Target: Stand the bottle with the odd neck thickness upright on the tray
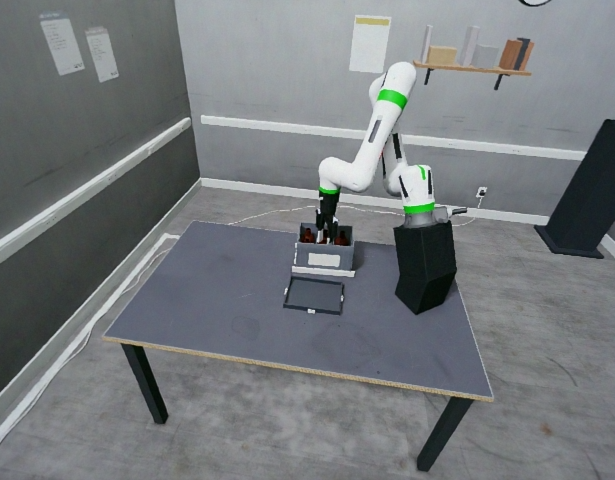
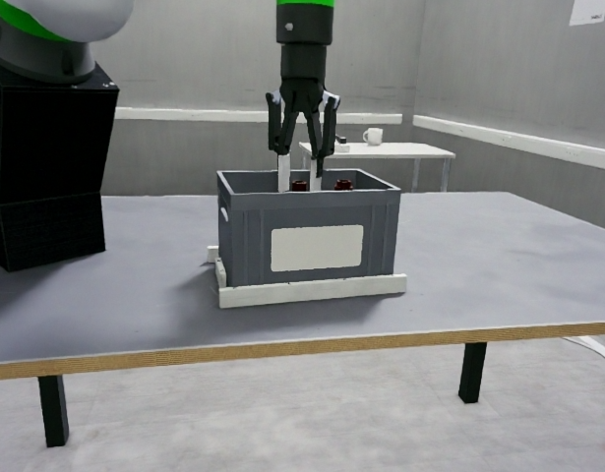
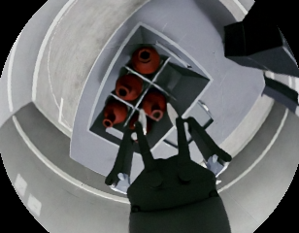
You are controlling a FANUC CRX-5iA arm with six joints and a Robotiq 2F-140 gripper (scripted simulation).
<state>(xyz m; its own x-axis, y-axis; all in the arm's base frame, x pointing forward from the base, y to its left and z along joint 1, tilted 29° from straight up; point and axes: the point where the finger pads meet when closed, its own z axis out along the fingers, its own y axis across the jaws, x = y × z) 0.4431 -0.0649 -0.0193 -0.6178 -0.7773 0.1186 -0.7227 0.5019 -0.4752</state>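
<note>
My gripper is now 9 cm above the grey crate and 4 cm to the left of it. From my hand the other things lie so: dark tray 22 cm to the left, 16 cm below, 2 cm ahead.
</note>
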